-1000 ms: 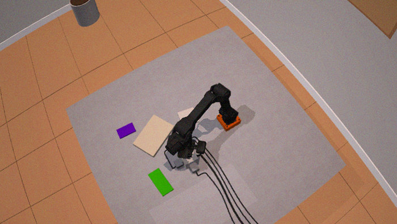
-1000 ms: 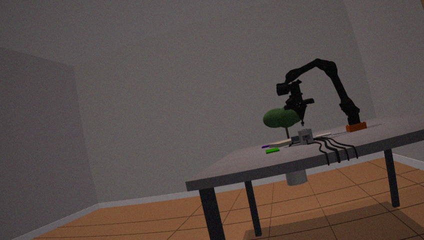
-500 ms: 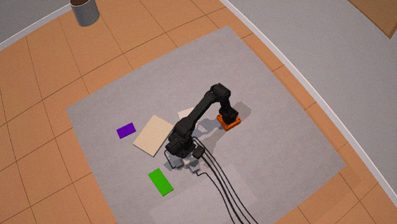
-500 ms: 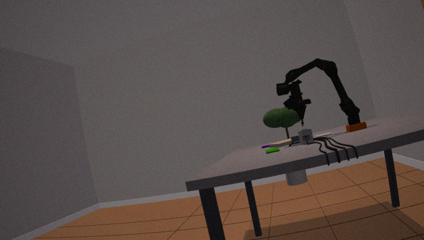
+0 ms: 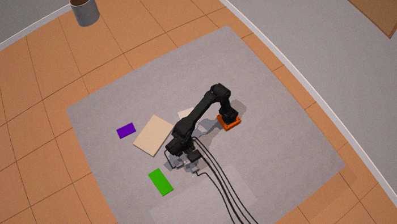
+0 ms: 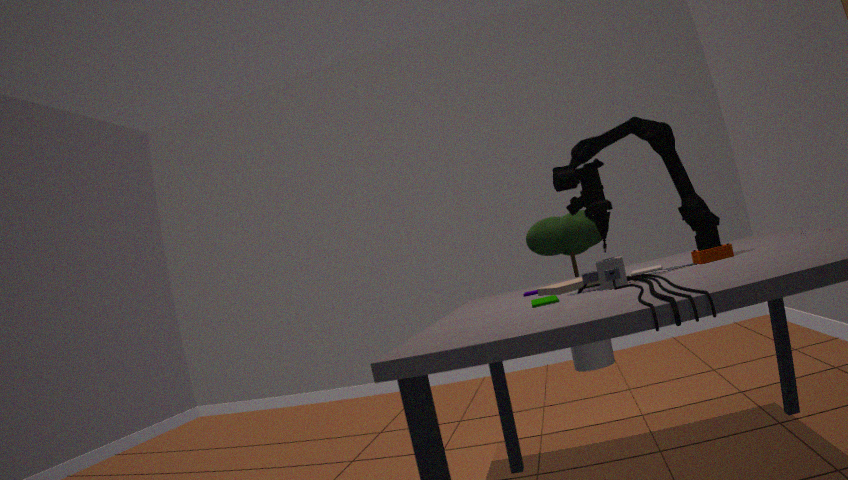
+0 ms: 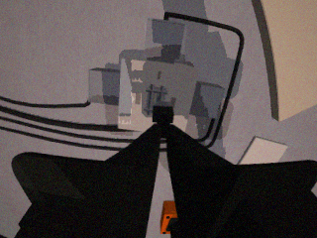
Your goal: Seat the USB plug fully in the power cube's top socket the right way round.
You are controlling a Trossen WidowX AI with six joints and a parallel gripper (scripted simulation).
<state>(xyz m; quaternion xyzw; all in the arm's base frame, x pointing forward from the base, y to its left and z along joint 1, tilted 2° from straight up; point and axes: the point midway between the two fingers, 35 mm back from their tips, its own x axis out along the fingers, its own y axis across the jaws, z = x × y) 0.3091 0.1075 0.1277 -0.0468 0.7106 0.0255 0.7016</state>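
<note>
The dark USB plug is 2 cm below my gripper tip. From my gripper tip the other things lie so: green flat block: 20 cm ahead, 5 cm to the left, 13 cm below; beige board: 12 cm ahead, 22 cm to the right, 12 cm below; purple block: 25 cm ahead, 33 cm to the right, 13 cm below.
</note>
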